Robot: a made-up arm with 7 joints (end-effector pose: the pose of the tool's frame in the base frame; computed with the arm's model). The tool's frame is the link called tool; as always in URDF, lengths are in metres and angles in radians.
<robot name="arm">
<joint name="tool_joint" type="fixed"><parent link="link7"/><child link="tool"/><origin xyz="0 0 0" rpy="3.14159 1.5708 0"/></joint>
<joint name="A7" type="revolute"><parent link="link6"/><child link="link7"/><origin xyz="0 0 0" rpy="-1.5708 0 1.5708"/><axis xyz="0 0 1"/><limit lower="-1.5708" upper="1.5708"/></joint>
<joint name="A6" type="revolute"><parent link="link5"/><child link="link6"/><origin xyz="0 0 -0.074" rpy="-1.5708 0 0"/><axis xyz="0 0 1"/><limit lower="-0.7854" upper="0.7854"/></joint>
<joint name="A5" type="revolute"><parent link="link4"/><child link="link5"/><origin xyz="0 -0.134 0" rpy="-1.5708 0 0"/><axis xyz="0 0 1"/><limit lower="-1.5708" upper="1.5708"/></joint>
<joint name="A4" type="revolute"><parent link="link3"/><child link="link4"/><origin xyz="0 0 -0.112" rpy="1.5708 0 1.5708"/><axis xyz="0 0 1"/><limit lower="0" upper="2.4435"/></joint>
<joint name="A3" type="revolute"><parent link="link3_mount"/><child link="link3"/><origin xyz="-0.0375 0 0" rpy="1.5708 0 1.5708"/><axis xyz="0 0 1"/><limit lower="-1.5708" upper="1.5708"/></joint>
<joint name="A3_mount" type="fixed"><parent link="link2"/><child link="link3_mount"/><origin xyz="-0.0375 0 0" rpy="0 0 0"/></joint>
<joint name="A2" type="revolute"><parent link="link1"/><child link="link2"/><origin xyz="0 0 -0.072" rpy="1.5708 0 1.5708"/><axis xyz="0 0 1"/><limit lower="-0.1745" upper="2"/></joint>
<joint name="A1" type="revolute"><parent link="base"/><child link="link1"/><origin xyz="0 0.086 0" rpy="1.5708 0 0"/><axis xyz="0 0 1"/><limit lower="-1.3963" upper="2"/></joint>
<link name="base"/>
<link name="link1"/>
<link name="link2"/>
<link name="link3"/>
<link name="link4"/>
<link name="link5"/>
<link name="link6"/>
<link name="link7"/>
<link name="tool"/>
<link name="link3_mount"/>
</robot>
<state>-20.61 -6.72 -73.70 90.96 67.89 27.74 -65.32</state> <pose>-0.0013 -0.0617 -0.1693 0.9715 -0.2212 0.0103 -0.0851</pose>
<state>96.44 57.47 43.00 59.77 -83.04 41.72 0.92</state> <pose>0.0385 0.4699 0.1366 0.4243 0.6201 -0.2843 0.5955</pose>
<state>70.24 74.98 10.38 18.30 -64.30 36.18 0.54</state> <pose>0.1048 0.5324 0.0306 0.6652 0.7095 -0.0238 0.2313</pose>
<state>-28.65 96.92 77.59 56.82 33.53 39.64 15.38</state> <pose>0.1311 0.4362 0.1620 0.6891 0.3852 -0.6024 0.1177</pose>
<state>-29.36 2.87 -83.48 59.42 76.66 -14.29 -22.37</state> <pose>-0.1300 -0.0050 -0.2726 0.9535 -0.2731 0.0552 0.1149</pose>
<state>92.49 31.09 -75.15 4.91 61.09 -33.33 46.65</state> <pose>0.3460 0.3468 0.0196 0.5203 0.0567 -0.7848 -0.3318</pose>
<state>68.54 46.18 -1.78 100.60 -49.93 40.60 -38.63</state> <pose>0.1749 0.2609 0.1508 0.0073 0.7775 -0.5476 0.3092</pose>
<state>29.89 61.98 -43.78 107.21 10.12 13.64 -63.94</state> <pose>0.2142 0.2042 -0.0848 0.4120 0.4608 -0.7813 -0.0870</pose>
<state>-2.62 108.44 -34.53 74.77 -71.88 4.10 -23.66</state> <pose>0.1637 0.4232 -0.0390 0.0028 0.5222 0.0121 -0.8527</pose>
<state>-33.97 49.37 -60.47 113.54 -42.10 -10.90 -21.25</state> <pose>-0.0302 0.1288 -0.2131 0.5138 -0.1678 -0.6049 -0.5847</pose>
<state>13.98 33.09 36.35 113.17 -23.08 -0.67 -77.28</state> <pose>0.1558 0.3104 0.0118 0.1092 -0.6367 0.6431 -0.4111</pose>
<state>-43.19 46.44 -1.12 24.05 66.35 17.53 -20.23</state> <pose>-0.1168 0.4300 -0.2483 0.8109 0.4549 0.1503 0.3361</pose>
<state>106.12 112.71 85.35 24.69 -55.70 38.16 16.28</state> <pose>-0.2181 0.4714 -0.0557 0.1831 0.1759 -0.5243 0.8128</pose>
